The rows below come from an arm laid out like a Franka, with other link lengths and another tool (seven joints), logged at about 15 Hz.
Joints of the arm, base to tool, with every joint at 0 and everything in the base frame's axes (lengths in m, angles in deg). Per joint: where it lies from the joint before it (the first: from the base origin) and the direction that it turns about. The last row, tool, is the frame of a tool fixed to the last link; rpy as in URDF.
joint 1: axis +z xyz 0 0 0.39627
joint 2: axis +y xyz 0 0 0
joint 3: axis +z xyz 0 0 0.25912
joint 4: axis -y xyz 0.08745 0 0
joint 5: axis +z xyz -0.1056 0 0.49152
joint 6: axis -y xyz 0 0 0
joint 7: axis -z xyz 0.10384 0 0
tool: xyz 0.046 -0.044 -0.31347 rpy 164.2 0 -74.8
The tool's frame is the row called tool.
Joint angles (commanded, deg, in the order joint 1, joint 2, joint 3, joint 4, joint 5, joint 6, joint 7), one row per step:
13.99 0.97 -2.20 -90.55 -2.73 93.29 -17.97
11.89 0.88 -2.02 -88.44 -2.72 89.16 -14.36
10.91 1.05 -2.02 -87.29 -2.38 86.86 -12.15
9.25 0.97 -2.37 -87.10 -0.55 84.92 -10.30
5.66 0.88 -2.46 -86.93 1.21 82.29 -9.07
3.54 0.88 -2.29 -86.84 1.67 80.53 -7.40
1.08 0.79 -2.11 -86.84 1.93 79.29 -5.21
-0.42 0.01 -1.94 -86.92 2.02 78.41 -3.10
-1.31 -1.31 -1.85 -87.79 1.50 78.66 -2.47
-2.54 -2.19 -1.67 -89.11 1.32 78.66 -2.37
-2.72 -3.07 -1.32 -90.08 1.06 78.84 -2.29
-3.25 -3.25 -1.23 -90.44 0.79 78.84 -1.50
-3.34 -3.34 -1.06 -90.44 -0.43 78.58 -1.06
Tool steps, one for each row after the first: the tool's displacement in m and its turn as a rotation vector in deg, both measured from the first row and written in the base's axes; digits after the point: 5 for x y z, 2 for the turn. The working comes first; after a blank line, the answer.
Tool pose at each row, in the base's axes (x y z in m, rotation vector in deg; the steps are taken from these numbers as rounded here):
0.74942 0.11346 0.43975 151.37 -63.29 -4.37
0.73702 0.08141 0.45340 147.36 -70.17 -7.62
0.72874 0.06680 0.45779 145.01 -73.99 -9.96
0.71839 0.04825 0.45473 143.10 -78.57 -14.13
0.70442 0.01019 0.45062 139.94 -84.02 -19.27
0.69350 -0.01278 0.44774 136.82 -87.81 -22.18
0.68373 -0.04055 0.44643 133.06 -92.72 -24.46
0.67496 -0.05736 0.45335 130.31 -96.70 -25.31
0.67045 -0.07024 0.46069 129.17 -98.68 -24.36
0.66336 -0.08326 0.45747 127.91 -99.81 -24.95
0.66012 -0.08265 0.45819 127.82 -99.72 -24.60
0.65725 -0.08980 0.45682 126.47 -101.01 -24.75
0.65483 -0.09624 0.45832 125.12 -101.14 -23.88

-0.01240 -0.03205 0.01365 -0.26 1.73 -5.72
-0.02068 -0.04666 0.01804 -0.18 3.00 -9.00
-0.03103 -0.06521 0.01498 1.29 4.97 -12.81
-0.04500 -0.10327 0.01087 2.67 7.59 -17.60
-0.05592 -0.12624 0.00799 2.85 9.26 -21.18
-0.06569 -0.15401 0.00668 2.96 10.36 -25.60
-0.07446 -0.17082 0.01360 3.03 10.51 -29.00
-0.07897 -0.18370 0.02094 2.75 9.68 -30.49
-0.08606 -0.19672 0.01772 2.59 10.07 -31.67
-0.08930 -0.19611 0.01844 2.34 9.93 -31.62
-0.09217 -0.20326 0.01707 2.03 10.03 -32.89
-0.09459 -0.20970 0.01857 0.75 9.92 -33.42

